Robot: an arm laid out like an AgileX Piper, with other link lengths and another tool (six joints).
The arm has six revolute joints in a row. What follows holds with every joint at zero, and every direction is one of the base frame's.
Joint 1 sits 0.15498 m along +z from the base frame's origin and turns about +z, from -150.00 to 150.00 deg.
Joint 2 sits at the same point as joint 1 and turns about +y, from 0.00 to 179.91 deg.
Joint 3 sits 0.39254 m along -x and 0.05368 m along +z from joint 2 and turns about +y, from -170.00 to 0.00 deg.
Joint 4 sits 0.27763 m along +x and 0.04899 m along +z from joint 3 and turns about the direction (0.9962, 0, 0.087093), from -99.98 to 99.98 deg.
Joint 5 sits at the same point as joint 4 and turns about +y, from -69.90 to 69.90 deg.
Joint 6 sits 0.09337 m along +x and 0.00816 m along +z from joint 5 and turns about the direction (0.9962, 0, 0.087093), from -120.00 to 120.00 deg.
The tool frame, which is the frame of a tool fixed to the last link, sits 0.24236 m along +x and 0.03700 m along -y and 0.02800 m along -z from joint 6; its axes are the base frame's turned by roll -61.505, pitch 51.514 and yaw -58.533 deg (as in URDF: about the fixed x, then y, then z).
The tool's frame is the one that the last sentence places.
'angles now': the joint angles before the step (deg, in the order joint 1, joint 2, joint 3, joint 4, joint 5, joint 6). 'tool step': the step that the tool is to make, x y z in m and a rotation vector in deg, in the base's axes. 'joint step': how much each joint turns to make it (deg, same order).
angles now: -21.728 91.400 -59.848 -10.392 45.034 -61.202
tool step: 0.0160 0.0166 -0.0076 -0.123 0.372 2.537
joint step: 2.986 1.284 0.007 -0.707 -0.872 0.976
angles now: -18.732 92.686 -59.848 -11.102 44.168 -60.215
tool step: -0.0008 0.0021 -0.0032 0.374 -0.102 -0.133
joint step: -0.004 -0.003 0.547 0.370 -0.524 0.045
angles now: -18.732 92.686 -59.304 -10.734 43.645 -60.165
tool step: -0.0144 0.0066 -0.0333 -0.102 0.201 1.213
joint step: -0.004 0.002 7.602 -1.449 -7.485 0.861
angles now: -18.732 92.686 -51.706 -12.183 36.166 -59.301
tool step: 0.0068 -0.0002 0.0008 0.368 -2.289 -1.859
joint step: 0.055 0.004 0.398 0.005 -2.207 2.441
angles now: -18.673 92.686 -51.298 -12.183 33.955 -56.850
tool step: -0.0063 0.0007 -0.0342 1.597 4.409 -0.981
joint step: 0.007 4.735 -0.462 -0.194 0.557 1.075
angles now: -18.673 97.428 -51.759 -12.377 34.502 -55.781
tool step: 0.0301 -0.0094 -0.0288 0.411 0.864 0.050
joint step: 0.006 6.932 -3.961 -0.453 -1.996 0.608
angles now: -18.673 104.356 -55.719 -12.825 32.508 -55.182
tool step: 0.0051 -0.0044 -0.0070 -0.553 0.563 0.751
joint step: 0.005 1.527 -0.600 -1.164 -0.566 0.164
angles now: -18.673 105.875 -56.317 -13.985 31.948 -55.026
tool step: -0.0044 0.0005 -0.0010 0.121 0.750 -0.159
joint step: -0.001 0.002 0.003 -0.002 0.771 0.028
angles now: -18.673 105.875 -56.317 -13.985 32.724 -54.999
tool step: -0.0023 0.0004 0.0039 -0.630 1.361 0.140
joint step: 0.756 0.045 -1.033 -1.194 2.306 1.066
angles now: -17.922 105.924 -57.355 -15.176 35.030 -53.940
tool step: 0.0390 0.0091 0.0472 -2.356 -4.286 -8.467
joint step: 5.404 0.305 -9.825 -4.099 7.969 15.276
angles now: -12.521 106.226 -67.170 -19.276 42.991 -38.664
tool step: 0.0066 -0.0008 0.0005 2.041 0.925 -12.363
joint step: 0.522 5.211 -10.286 1.446 9.277 10.128
